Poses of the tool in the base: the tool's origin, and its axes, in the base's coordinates. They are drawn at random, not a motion.
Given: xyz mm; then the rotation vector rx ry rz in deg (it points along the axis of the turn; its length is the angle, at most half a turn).
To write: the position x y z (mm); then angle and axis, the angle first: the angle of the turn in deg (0 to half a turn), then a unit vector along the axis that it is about. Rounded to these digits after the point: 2 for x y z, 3 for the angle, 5 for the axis.
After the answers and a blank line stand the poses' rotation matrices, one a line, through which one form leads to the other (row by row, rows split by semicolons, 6 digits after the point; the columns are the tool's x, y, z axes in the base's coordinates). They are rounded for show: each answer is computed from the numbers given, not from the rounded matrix.
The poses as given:
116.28 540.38 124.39 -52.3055 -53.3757 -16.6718
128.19 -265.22 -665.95 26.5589 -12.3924 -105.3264
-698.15 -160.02 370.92 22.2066 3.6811 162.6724
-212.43 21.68 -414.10 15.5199 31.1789 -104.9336
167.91 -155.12 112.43 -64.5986 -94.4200 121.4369
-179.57 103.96 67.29 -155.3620 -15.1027 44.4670
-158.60 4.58 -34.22 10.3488 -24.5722 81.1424
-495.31 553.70 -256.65 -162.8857 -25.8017 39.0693
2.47 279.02 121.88 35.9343 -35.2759 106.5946
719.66 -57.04 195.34 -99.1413 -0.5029 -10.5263
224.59 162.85 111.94 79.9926 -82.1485 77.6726
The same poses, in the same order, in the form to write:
116.28 540.38 124.39 76.569 -0.68312 -0.69709 -0.21774
128.19 -265.22 -665.95 109.328 0.24293 -0.11335 -0.96340
-698.15 -160.02 370.92 164.222 0.13522 0.02242 0.99056
-212.43 21.68 -414.10 110.562 0.14037 0.28200 -0.94909
167.91 -155.12 112.43 166.838 -0.38719 -0.56594 0.72787
-179.57 103.96 67.29 162.305 -0.95723 -0.09305 0.27397
-158.60 4.58 -34.22 85.411 0.12117 -0.28769 0.95003
-495.31 553.70 -256.65 169.481 -0.96108 -0.15224 0.23052
2.47 279.02 121.88 117.890 0.30481 -0.29923 0.90419
719.66 -57.04 195.34 99.700 -0.99440 -0.00504 -0.10558
224.59 162.85 111.94 138.493 0.57759 -0.59316 0.56084

0.590535 0.577369 -0.563838; 0.153807 0.605346 0.780961; 0.792219 -0.547907 0.268675
-0.252428 0.872451 -0.418460; -0.945751 -0.313874 -0.083892; -0.204535 0.374582 0.904352
-0.926443 -0.263390 0.268941; 0.275286 -0.961338 0.006803; 0.256752 0.080339 0.963133
-0.324603 0.942111 0.084018; -0.835134 -0.243771 -0.493079; -0.444055 -0.230221 0.865918
-0.677833 0.266762 -0.685113; 0.598233 -0.341576 -0.724875; -0.427387 -0.901202 0.071946
0.836522 0.090652 -0.540383; 0.257205 -0.935778 0.241175; -0.483815 -0.340737 -0.806115
0.093520 -0.979050 -0.180873; 0.914911 0.156159 -0.372225; 0.392672 -0.130672 0.910348
0.848647 0.248087 -0.467173; 0.332254 -0.937231 0.105854; -0.411588 -0.245053 -0.877807
-0.331405 -0.933035 0.140058; 0.665289 -0.336357 -0.666524; 0.669000 -0.127710 0.732208
0.986945 0.109932 0.117706; -0.098210 -0.168456 0.980804; 0.127650 -0.979560 -0.155461
-0.165421 -0.970854 0.173431; -0.227496 -0.133548 -0.964578; 0.959626 -0.199016 -0.198773

